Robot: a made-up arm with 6 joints. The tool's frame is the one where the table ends. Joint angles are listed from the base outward.
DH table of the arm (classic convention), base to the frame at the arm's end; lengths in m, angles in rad. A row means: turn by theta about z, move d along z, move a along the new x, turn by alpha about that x. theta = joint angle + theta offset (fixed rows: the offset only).
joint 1: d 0.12; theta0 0; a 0; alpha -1.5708
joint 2: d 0; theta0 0.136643; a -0.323; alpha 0
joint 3: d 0; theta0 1.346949; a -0.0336; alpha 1.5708
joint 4: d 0.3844; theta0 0; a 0; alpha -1.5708
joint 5: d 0; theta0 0; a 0.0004; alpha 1.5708
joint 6: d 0.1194; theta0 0; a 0; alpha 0
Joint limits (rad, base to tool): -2.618..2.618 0..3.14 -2.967..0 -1.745..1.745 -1.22..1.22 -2.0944..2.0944
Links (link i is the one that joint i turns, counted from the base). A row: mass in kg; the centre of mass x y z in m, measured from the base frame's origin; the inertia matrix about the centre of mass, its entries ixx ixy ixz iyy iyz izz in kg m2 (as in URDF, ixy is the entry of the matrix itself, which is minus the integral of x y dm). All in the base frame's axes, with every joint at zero. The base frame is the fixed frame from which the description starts. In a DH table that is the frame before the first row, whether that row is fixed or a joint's. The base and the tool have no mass.
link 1: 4.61; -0.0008 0.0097 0.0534; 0.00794 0 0 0.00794 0 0.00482
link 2: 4.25; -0.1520 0.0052 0.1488; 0.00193 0 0.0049 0.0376 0 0.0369
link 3: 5.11; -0.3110 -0.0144 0.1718; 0.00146 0 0 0.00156 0 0.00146
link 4: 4.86; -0.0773 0.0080 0.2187; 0.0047 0 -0.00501 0.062 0 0.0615
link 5: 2.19; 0.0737 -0.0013 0.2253; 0.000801 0 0 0.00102 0 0.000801
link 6: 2.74; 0.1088 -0.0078 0.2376; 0.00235 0 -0.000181 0.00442 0 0.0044
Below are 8 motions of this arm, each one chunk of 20 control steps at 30 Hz.
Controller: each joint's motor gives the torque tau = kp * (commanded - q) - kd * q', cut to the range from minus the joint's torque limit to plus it. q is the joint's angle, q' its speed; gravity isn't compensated. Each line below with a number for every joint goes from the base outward.
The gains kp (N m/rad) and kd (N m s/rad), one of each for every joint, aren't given. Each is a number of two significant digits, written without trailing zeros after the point. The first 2 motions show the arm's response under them.
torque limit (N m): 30 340 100 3.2 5.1 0.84
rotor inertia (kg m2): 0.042 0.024 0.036 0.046 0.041 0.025
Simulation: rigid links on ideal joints. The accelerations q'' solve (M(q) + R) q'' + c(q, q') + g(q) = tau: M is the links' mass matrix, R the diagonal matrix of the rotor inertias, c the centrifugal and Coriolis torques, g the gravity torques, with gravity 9.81 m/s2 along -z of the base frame. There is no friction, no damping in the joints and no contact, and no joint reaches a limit. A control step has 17 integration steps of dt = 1/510 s. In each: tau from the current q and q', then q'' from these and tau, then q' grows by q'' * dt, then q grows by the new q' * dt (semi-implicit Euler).
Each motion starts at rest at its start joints. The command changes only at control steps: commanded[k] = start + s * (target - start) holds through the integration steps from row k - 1 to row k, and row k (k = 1, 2, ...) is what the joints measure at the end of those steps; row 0 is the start. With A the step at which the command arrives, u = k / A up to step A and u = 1 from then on. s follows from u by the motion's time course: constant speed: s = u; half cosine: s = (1 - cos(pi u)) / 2; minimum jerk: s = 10 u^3 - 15 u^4 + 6 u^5; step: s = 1 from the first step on.
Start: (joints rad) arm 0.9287 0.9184 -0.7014 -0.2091 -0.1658 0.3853
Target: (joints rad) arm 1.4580 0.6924 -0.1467 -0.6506 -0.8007 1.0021
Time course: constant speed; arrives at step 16
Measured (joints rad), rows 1 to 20:
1: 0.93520 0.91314 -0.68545 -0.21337 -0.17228 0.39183
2: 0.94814 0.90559 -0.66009 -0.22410 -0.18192 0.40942
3: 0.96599 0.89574 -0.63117 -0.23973 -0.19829 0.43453
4: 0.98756 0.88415 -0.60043 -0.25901 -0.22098 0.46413
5: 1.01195 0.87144 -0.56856 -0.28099 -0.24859 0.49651
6: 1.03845 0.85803 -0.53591 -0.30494 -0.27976 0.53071
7: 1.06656 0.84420 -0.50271 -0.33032 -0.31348 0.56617
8: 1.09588 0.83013 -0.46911 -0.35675 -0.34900 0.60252
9: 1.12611 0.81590 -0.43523 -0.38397 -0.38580 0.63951
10: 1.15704 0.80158 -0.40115 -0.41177 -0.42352 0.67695
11: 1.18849 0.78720 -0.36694 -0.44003 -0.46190 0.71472
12: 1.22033 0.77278 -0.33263 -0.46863 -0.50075 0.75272
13: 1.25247 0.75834 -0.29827 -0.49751 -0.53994 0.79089
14: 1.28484 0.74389 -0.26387 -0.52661 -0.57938 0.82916
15: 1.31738 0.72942 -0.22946 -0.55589 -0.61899 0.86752
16: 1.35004 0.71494 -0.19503 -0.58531 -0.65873 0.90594
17: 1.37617 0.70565 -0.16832 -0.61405 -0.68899 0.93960
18: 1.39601 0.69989 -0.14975 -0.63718 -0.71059 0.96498
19: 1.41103 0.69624 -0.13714 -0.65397 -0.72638 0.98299
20: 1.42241 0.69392 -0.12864 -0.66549 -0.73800 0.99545
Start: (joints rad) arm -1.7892 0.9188 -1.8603 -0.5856 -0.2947 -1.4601
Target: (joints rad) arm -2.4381 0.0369 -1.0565 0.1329 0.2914 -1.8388
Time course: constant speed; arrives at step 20
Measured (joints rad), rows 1 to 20:
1: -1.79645 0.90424 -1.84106 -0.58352 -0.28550 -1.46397
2: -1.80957 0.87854 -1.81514 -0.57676 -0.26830 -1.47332
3: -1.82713 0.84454 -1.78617 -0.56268 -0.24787 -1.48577
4: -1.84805 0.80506 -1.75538 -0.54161 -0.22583 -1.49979
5: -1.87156 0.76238 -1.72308 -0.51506 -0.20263 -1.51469
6: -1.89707 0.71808 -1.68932 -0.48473 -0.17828 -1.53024
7: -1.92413 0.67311 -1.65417 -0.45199 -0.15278 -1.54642
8: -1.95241 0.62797 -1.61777 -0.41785 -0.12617 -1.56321
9: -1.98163 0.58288 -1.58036 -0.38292 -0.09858 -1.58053
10: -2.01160 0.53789 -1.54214 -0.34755 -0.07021 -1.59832
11: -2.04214 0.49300 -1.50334 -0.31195 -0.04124 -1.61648
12: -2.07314 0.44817 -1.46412 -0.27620 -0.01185 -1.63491
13: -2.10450 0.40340 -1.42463 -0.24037 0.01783 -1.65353
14: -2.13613 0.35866 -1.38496 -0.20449 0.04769 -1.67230
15: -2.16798 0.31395 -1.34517 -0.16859 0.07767 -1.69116
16: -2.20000 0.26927 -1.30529 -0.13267 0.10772 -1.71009
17: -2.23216 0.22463 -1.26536 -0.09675 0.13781 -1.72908
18: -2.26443 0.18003 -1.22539 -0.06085 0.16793 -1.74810
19: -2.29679 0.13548 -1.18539 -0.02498 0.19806 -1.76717
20: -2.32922 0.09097 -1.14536 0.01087 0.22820 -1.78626
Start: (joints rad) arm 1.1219 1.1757 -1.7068 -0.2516 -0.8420 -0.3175
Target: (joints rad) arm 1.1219 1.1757 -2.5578 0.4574 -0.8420 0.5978
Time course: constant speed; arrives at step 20
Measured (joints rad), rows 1 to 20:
1: 1.12191 1.17753 -1.71088 -0.25020 -0.84094 -0.31104
2: 1.12194 1.18082 -1.72375 -0.24411 -0.83767 -0.29437
3: 1.12195 1.18329 -1.74501 -0.23115 -0.83442 -0.26904
4: 1.12196 1.18441 -1.77311 -0.21149 -0.83245 -0.23755
5: 1.12196 1.18440 -1.80636 -0.18629 -0.83191 -0.20185
6: 1.12195 1.18369 -1.84325 -0.15692 -0.83249 -0.16330
7: 1.12194 1.18263 -1.88260 -0.12462 -0.83380 -0.12280
8: 1.12193 1.18147 -1.92358 -0.09037 -0.83550 -0.08095
9: 1.12192 1.18035 -1.96559 -0.05490 -0.83737 -0.03815
10: 1.12191 1.17933 -2.00828 -0.01867 -0.83925 0.00532
11: 1.12191 1.17841 -2.05139 0.01798 -0.84110 0.04924
12: 1.12190 1.17757 -2.09479 0.05484 -0.84287 0.09348
13: 1.12190 1.17680 -2.13838 0.09179 -0.84459 0.13793
14: 1.12190 1.17608 -2.18212 0.12872 -0.84625 0.18252
15: 1.12190 1.17538 -2.22596 0.16557 -0.84786 0.22718
16: 1.12190 1.17469 -2.26988 0.20231 -0.84944 0.27190
17: 1.12190 1.17400 -2.31387 0.23891 -0.85099 0.31665
18: 1.12190 1.17331 -2.35792 0.27533 -0.85251 0.36143
19: 1.12191 1.17262 -2.40201 0.31157 -0.85401 0.40623
20: 1.12191 1.17192 -2.44613 0.34762 -0.85547 0.45107

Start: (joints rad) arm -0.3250 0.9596 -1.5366 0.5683 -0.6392 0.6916
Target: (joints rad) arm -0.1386 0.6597 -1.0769 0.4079 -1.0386 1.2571
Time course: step
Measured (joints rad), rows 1 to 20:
1: -0.28866 0.86963 -1.40481 0.54464 -0.69491 0.71560
2: -0.25377 0.78604 -1.30129 0.51667 -0.78289 0.77730
3: -0.22710 0.73073 -1.23175 0.49010 -0.85791 0.86869
4: -0.20646 0.69765 -1.18136 0.46898 -0.91244 0.96763
5: -0.19049 0.67910 -1.14367 0.45432 -0.94923 1.04811
6: -0.17820 0.66899 -1.11556 0.44480 -0.97345 1.10786
7: -0.16876 0.66344 -1.09495 0.43868 -0.98955 1.15079
8: -0.16156 0.66029 -1.08015 0.43463 -1.00057 1.18117
9: -0.15606 0.65839 -1.06970 0.43179 -1.00837 1.20252
10: -0.15187 0.65718 -1.06242 0.42966 -1.01404 1.21744
11: -0.14869 0.65636 -1.05739 0.42800 -1.01825 1.22784
12: -0.14627 0.65581 -1.05394 0.42668 -1.02140 1.23509
13: -0.14443 0.65542 -1.05159 0.42563 -1.02375 1.24012
14: -0.14303 0.65515 -1.04997 0.42480 -1.02552 1.24362
15: -0.14197 0.65496 -1.04887 0.42415 -1.02684 1.24606
16: -0.14116 0.65483 -1.04812 0.42366 -1.02783 1.24774
17: -0.14055 0.65474 -1.04761 0.42328 -1.02856 1.24891
18: -0.14008 0.65468 -1.04726 0.42300 -1.02910 1.24973
19: -0.13973 0.65464 -1.04702 0.42279 -1.02950 1.25029
20: -0.13946 0.65461 -1.04685 0.42263 -1.02979 1.25068

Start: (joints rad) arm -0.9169 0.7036 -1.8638 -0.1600 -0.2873 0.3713
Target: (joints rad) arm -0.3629 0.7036 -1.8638 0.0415 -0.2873 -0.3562
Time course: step
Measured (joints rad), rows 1 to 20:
1: -0.88661 0.70010 -1.86019 -0.13828 -0.28615 0.34906
2: -0.79990 0.69598 -1.85901 -0.10260 -0.28542 0.28691
3: -0.69608 0.69193 -1.85966 -0.06547 -0.28552 0.18865
4: -0.61553 0.68914 -1.86061 -0.03212 -0.28651 0.06334
5: -0.55432 0.68779 -1.86103 -0.00773 -0.28759 -0.05185
6: -0.50787 0.68750 -1.86083 0.00879 -0.28814 -0.13991
7: -0.47266 0.68782 -1.86021 0.01975 -0.28811 -0.20348
8: -0.44600 0.68838 -1.85942 0.02695 -0.28772 -0.24846
9: -0.42581 0.68895 -1.85863 0.03162 -0.28720 -0.28007
10: -0.41054 0.68941 -1.85797 0.03462 -0.28669 -0.30226
11: -0.39897 0.68973 -1.85746 0.03651 -0.28628 -0.31787
12: -0.39022 0.68994 -1.85709 0.03766 -0.28600 -0.32886
13: -0.38359 0.69004 -1.85686 0.03835 -0.28583 -0.33662
14: -0.37857 0.69009 -1.85671 0.03873 -0.28574 -0.34211
15: -0.37477 0.69010 -1.85662 0.03893 -0.28571 -0.34600
16: -0.37189 0.69009 -1.85657 0.03901 -0.28571 -0.34877
17: -0.36971 0.69008 -1.85654 0.03903 -0.28572 -0.35073
18: -0.36806 0.69007 -1.85653 0.03901 -0.28574 -0.35212
19: -0.36681 0.69006 -1.85652 0.03897 -0.28575 -0.35311
20: -0.36586 0.69005 -1.85651 0.03892 -0.28577 -0.35382

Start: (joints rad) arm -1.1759 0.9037 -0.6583 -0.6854 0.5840 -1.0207
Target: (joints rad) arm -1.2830 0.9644 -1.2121 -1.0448 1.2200 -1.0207
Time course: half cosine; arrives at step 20
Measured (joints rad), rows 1 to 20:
1: -1.17599 0.90379 -0.65140 -0.68498 0.58699 -1.02142
2: -1.17650 0.90549 -0.64535 -0.68273 0.59617 -1.02384
3: -1.17760 0.90753 -0.64517 -0.68132 0.60862 -1.02647
4: -1.17943 0.90975 -0.65160 -0.68277 0.62445 -1.02861
5: -1.18208 0.91227 -0.66449 -0.68784 0.64433 -1.03018
6: -1.18558 0.91519 -0.68338 -0.69664 0.66867 -1.03130
7: -1.18994 0.91854 -0.70773 -0.70893 0.69754 -1.03212
8: -1.19510 0.92230 -0.73685 -0.72436 0.73071 -1.03271
9: -1.20097 0.92638 -0.77000 -0.74249 0.76771 -1.03316
10: -1.20745 0.93071 -0.80634 -0.76284 0.80790 -1.03349
11: -1.21440 0.93518 -0.84498 -0.78492 0.85047 -1.03372
12: -1.22167 0.93965 -0.88495 -0.80819 0.89451 -1.03385
13: -1.22910 0.94403 -0.92528 -0.83210 0.93906 -1.03390
14: -1.23651 0.94819 -0.96498 -0.85610 0.98311 -1.03385
15: -1.24373 0.95202 -1.00307 -0.87962 1.02562 -1.03371
16: -1.25058 0.95542 -1.03863 -0.90207 1.06559 -1.03348
17: -1.25689 0.95832 -1.07077 -0.92292 1.10206 -1.03317
18: -1.26252 0.96066 -1.09870 -0.94162 1.13414 -1.03280
19: -1.26732 0.96237 -1.12173 -0.95769 1.16101 -1.03239
20: -1.27118 0.96345 -1.13928 -0.97068 1.18199 -1.03196

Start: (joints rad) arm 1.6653 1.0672 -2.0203 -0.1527 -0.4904 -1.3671
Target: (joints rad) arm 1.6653 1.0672 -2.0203 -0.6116 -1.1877 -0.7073
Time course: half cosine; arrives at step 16
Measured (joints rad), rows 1 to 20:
1: 1.66531 1.06575 -2.01653 -0.15483 -0.49240 -1.36623
2: 1.66531 1.06511 -2.01342 -0.16025 -0.49814 -1.36233
3: 1.66530 1.06494 -2.01098 -0.16922 -0.51030 -1.35290
4: 1.66529 1.06495 -2.00911 -0.18256 -0.53051 -1.33625
5: 1.66528 1.06501 -2.00775 -0.20088 -0.55950 -1.31155
6: 1.66527 1.06503 -2.00680 -0.22439 -0.59723 -1.27875
7: 1.66527 1.06499 -2.00620 -0.25289 -0.64298 -1.23843
8: 1.66526 1.06490 -2.00586 -0.28583 -0.69550 -1.19167
9: 1.66526 1.06475 -2.00572 -0.32234 -0.75314 -1.13996
10: 1.66527 1.06458 -2.00573 -0.36135 -0.81393 -1.08509
11: 1.66527 1.06440 -2.00581 -0.40159 -0.87569 -1.02902
12: 1.66528 1.06422 -2.00594 -0.44170 -0.93617 -0.97383
13: 1.66530 1.06407 -2.00608 -0.48028 -0.99313 -0.92154
14: 1.66531 1.06394 -2.00621 -0.51591 -1.04443 -0.87411
15: 1.66532 1.06385 -2.00630 -0.54729 -1.08814 -0.83331
16: 1.66533 1.06380 -2.00635 -0.57320 -1.12264 -0.80066
17: 1.66533 1.06379 -2.00637 -0.59318 -1.14803 -0.77642
18: 1.66533 1.06382 -2.00634 -0.60787 -1.16631 -0.75918
19: 1.66533 1.06387 -2.00630 -0.61842 -1.17943 -0.74709
20: 1.66533 1.06392 -2.00625 -0.62590 -1.18884 -0.73865

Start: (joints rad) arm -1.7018 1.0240 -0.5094 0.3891 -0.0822 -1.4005
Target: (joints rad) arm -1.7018 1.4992 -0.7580 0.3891 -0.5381 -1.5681
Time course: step
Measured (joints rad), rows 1 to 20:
1: -1.70191 1.15306 -0.57357 0.38248 -0.13554 -1.41631
2: -1.70172 1.29211 -0.62291 0.38293 -0.24221 -1.45213
3: -1.70176 1.38042 -0.65115 0.38461 -0.31384 -1.48425
4: -1.70175 1.43433 -0.67033 0.38549 -0.36321 -1.50863
5: -1.70174 1.46665 -0.68467 0.38572 -0.39955 -1.52633
6: -1.70174 1.48581 -0.69571 0.38561 -0.42698 -1.53895
7: -1.70176 1.49711 -0.70415 0.38540 -0.44768 -1.54788
8: -1.70178 1.50378 -0.71048 0.38519 -0.46314 -1.55415
9: -1.70179 1.50772 -0.71512 0.38502 -0.47452 -1.55855
10: -1.70181 1.51006 -0.71845 0.38491 -0.48280 -1.56164
11: -1.70181 1.51148 -0.72082 0.38486 -0.48876 -1.56380
12: -1.70182 1.51234 -0.72247 0.38484 -0.49301 -1.56532
13: -1.70182 1.51287 -0.72361 0.38486 -0.49602 -1.56638
14: -1.70182 1.51320 -0.72439 0.38489 -0.49815 -1.56713
15: -1.70182 1.51341 -0.72492 0.38492 -0.49963 -1.56766
16: -1.70182 1.51354 -0.72528 0.38496 -0.50068 -1.56803
17: -1.70181 1.51363 -0.72552 0.38499 -0.50140 -1.56829
18: -1.70181 1.51369 -0.72568 0.38502 -0.50191 -1.56847
19: -1.70181 1.51372 -0.72579 0.38505 -0.50227 -1.56860
20: -1.70181 1.51375 -0.72586 0.38507 -0.50251 -1.56869

